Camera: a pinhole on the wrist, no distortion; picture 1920 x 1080 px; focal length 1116.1 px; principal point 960.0 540.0 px. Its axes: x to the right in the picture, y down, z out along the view. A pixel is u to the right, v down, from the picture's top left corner.
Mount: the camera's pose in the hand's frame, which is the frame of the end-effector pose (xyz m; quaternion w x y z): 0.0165 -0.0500 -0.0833 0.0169 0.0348 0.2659 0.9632
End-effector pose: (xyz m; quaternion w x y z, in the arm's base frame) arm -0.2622 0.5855 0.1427 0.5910 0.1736 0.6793 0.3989
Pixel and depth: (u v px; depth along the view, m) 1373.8 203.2 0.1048
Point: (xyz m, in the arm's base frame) -0.2737 0.5935 0.1762
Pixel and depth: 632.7 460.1 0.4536
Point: -0.0902 0.9363 0.1767
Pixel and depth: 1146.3 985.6 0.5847
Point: 0.2458 0.7735 0.2181
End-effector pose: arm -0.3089 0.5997 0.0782 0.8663 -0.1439 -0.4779 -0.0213
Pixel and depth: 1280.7 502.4 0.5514
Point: -0.6374 0.9395 0.1317
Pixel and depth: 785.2 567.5 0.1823
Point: -0.3308 0.6617 0.1554
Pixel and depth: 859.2 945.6 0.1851
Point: -0.3756 0.6203 0.1746
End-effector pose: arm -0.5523 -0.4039 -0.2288 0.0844 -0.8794 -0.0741 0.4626
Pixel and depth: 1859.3 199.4 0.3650
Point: -0.8344 -0.6813 -0.1897
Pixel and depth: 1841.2 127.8 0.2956
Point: -0.7545 -0.6352 -0.1907
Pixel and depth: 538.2 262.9 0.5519
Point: -0.6375 -0.6539 -0.6884
